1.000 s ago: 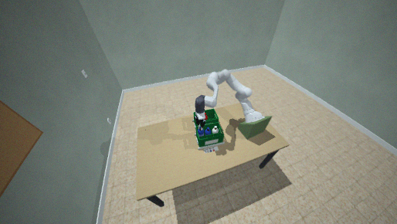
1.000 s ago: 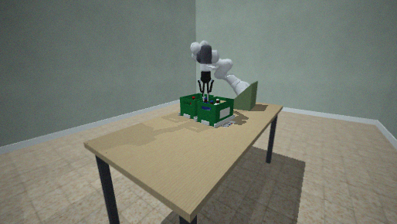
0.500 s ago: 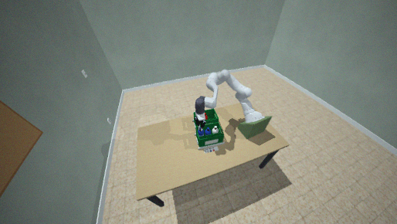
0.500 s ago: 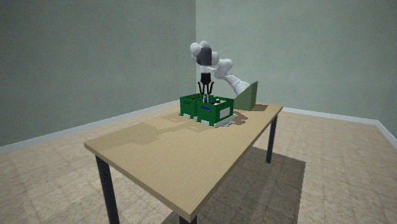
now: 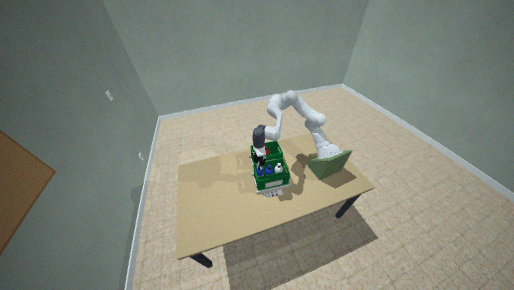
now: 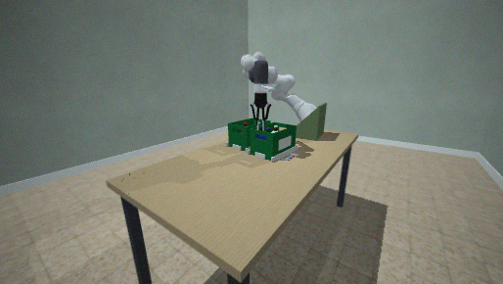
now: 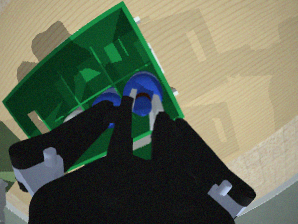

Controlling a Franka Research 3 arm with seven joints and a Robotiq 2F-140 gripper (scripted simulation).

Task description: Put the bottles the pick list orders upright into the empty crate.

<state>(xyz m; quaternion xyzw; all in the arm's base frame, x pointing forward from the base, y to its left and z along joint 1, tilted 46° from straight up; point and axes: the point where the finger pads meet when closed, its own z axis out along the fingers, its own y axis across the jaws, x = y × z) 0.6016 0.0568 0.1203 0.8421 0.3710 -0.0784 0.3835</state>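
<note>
My hand is 110 mm above the blue-capped bottle and 90 mm past it. Also, from my hand: pick list 200 mm below, 180 mm to the left, 70 mm behind; white-capped bottle 180 mm behind, 110 mm below; green-capped bottle 150 mm to the right, 110 mm below, 30 mm behind.
</note>
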